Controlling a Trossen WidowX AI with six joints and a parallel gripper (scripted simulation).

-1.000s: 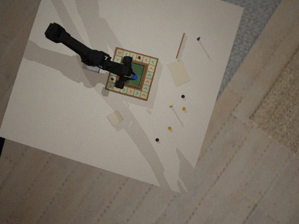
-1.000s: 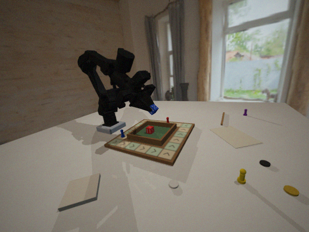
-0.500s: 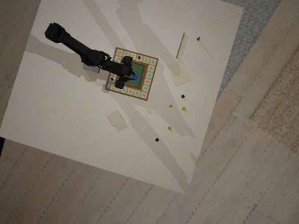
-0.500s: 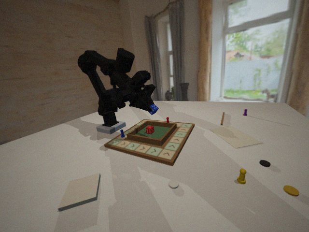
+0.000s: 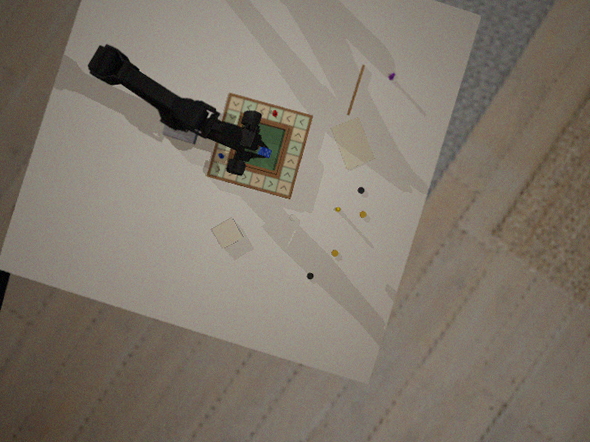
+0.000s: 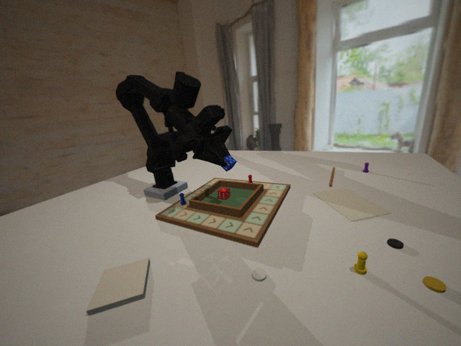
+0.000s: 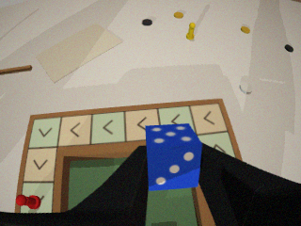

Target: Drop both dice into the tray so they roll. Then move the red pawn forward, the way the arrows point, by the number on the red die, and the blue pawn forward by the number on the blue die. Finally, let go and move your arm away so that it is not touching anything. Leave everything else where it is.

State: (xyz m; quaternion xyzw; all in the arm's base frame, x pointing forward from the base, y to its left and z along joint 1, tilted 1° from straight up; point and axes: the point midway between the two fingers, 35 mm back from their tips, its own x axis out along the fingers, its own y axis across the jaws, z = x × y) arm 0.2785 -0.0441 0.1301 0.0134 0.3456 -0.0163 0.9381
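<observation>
The red pawn is 150 mm to the left of my gripper tip, 100 mm below it and 20 mm behind it. Also, from my gripper tip: blue pawn 150 mm behind, 100 mm below, 30 mm to the right; white disc 160 mm to the right, 130 mm below, 130 mm ahead; green tray 120 mm below, 40 mm behind, 30 mm to the left.
</observation>
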